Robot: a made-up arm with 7 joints.
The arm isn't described. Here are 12 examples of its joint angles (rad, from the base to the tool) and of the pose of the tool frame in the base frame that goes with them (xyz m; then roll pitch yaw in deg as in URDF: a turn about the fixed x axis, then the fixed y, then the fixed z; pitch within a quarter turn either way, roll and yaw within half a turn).
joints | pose
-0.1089 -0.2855 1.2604 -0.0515 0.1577 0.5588 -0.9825 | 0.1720 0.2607 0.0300 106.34 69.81 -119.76
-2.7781 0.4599 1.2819 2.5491 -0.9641 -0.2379 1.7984 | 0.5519 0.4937 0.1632 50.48 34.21 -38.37
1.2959 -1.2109 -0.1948 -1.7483 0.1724 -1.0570 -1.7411 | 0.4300 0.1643 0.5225 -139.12 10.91 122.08
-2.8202 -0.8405 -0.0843 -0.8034 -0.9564 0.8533 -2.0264 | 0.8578 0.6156 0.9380 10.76 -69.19 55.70
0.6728 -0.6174 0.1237 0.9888 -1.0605 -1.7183 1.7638 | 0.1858 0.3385 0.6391 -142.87 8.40 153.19
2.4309 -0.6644 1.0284 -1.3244 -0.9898 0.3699 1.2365 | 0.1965 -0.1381 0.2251 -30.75 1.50 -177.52
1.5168 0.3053 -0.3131 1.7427 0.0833 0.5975 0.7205 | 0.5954 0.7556 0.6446 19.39 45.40 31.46
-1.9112 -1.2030 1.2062 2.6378 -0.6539 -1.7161 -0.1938 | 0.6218 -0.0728 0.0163 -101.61 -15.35 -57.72
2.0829 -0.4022 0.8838 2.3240 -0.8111 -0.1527 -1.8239 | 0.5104 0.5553 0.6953 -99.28 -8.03 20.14
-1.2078 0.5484 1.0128 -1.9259 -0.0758 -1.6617 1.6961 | 0.1156 -0.1388 -0.1495 4.46 36.96 -114.38
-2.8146 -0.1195 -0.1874 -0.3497 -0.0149 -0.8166 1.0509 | 0.3588 0.2292 0.5421 98.55 -0.37 -154.72
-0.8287 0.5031 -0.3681 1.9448 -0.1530 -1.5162 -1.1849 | 0.1572 -0.1483 0.1849 -64.81 0.49 163.36
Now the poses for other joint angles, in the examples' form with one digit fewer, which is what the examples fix.
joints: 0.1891 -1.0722 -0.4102 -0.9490 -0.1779 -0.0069 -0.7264
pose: 0.692 -0.227 0.147 -155.2 13.5 -145.2
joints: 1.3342 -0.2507 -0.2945 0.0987 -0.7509 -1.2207 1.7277
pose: 0.404 0.383 0.286 -48.5 54.7 -169.6
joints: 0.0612 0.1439 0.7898 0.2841 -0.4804 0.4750 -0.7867
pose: 0.318 0.550 0.271 -15.5 68.8 87.2
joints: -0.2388 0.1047 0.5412 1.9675 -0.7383 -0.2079 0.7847
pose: 0.558 0.010 0.732 94.2 -43.2 128.9
